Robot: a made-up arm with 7 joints.
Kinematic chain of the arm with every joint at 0, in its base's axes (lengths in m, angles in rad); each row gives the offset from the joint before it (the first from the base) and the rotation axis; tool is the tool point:
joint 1: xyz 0 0 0.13 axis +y
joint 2: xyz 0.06 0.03 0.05 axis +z
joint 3: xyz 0 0.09 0.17 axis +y
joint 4: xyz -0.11 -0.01 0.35 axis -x
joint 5: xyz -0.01 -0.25 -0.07 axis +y
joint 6: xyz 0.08 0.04 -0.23 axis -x
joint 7: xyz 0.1 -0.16 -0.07 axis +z
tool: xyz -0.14 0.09 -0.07
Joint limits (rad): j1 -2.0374..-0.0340 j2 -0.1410..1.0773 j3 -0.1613..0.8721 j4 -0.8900..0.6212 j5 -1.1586..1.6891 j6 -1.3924..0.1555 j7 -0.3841..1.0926
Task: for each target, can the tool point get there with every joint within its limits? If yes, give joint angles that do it. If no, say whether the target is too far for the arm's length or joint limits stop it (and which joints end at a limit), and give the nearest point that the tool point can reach.
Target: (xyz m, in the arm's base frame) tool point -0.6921 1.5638 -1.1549
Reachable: no: too far | nearest point -0.3719 0.3895 -0.3552 | short by 1.456 m
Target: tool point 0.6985 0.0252 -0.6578
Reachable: no: joint limits stop it (at a limit: joint 1, joint 3, joint 4, joint 7) | nearest point 0.1566 0.0274 -0.3681 | short by 0.614 m
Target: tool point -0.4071 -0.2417 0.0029
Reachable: yes | joints -1.0834 0.7081 0.0902 -0.3128 1.0648 -1.0586 0.2875
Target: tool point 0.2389 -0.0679 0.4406
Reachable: yes | joints -0.4897 0.3816 0.3157 0.2995 -0.7835 -1.1593 0.9654
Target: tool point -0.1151 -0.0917 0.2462
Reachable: yes | joints -0.9829 0.9836 0.7393 -0.1403 -0.0910 -0.5989 0.0070
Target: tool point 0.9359 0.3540 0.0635
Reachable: no: joint limits stop it (at a limit: joint 1, joint 3, joint 4, joint 5, joint 7) | nearest point 0.5987 0.2324 0.3358 | short by 0.450 m
